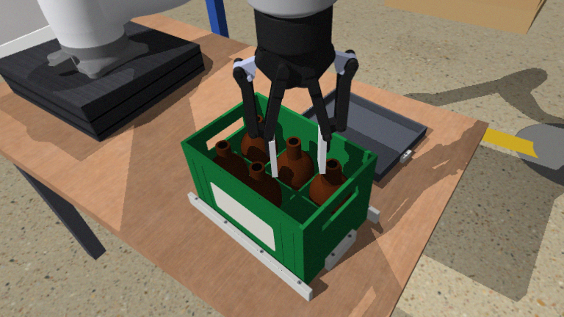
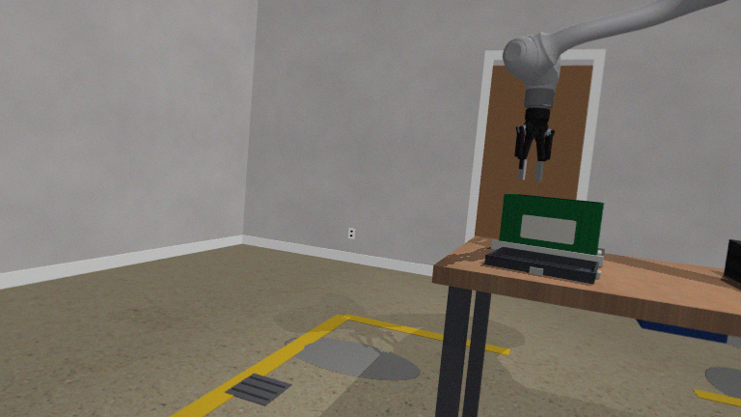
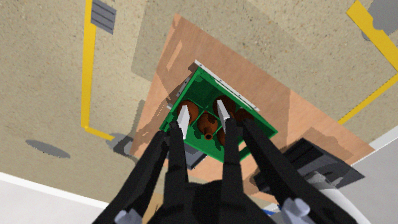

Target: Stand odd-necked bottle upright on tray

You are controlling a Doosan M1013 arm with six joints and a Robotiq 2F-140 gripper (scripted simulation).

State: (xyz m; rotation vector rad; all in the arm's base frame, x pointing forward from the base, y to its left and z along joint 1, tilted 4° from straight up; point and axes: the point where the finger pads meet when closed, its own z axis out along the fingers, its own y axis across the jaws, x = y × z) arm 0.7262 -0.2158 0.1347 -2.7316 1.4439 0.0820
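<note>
My gripper is now 8 cm past the crate, 6 cm to the right of it and 17 cm above it. From my hand the other things lie so: grey tray: 4 cm behind, 34 cm to the left, 24 cm below.
</note>
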